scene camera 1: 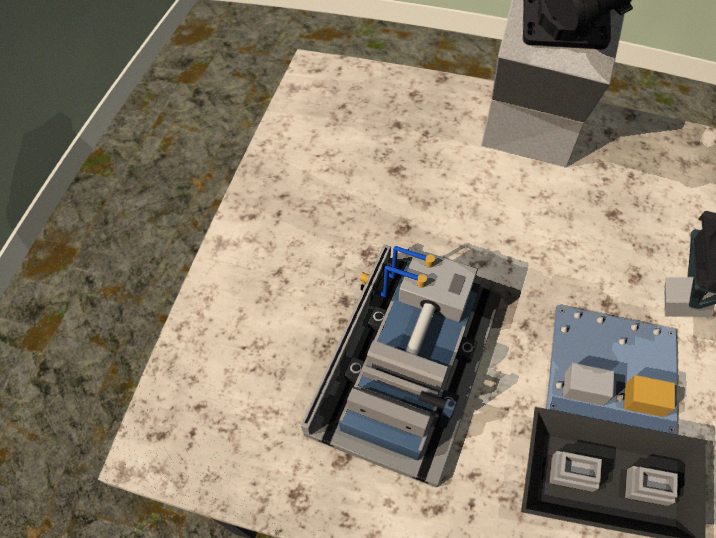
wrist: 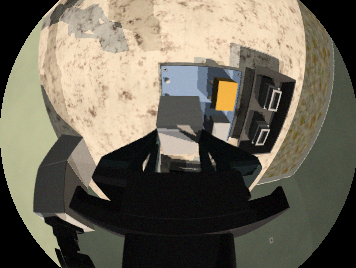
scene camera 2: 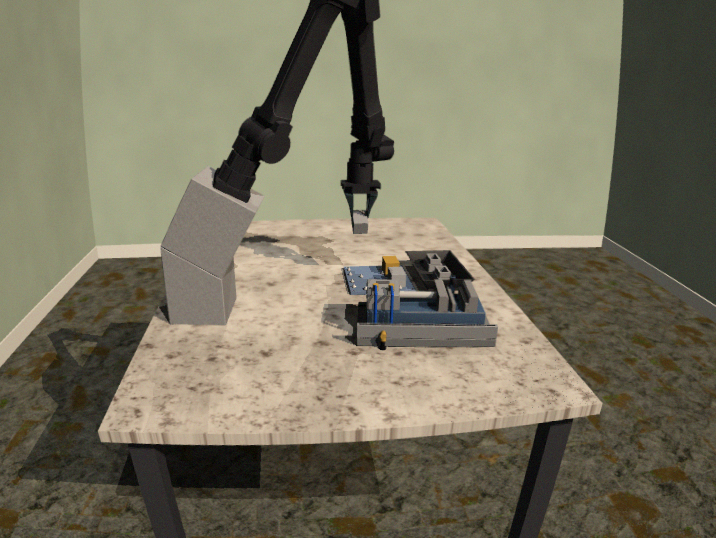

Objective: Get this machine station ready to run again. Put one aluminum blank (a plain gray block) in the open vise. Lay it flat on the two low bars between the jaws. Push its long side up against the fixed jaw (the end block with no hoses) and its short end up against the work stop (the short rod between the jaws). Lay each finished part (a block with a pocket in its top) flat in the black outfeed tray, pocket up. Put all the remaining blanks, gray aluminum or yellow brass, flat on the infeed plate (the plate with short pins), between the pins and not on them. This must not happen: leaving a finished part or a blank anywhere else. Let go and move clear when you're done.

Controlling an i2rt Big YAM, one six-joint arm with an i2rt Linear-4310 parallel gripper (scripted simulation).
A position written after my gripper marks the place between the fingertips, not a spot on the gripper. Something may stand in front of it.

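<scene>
Looking at my gripper [scene camera 1: 693, 293], I can also see my gripper [scene camera 2: 359, 218] and, from the wrist, my gripper [wrist: 179, 133]. There is a yellow brass blank [scene camera 1: 645, 395], and I see the yellow brass blank [wrist: 224, 91] as well. A dark rail [scene camera 2: 425, 331] is visible to me too, and that is the same dark rail [scene camera 1: 307, 428].
</scene>
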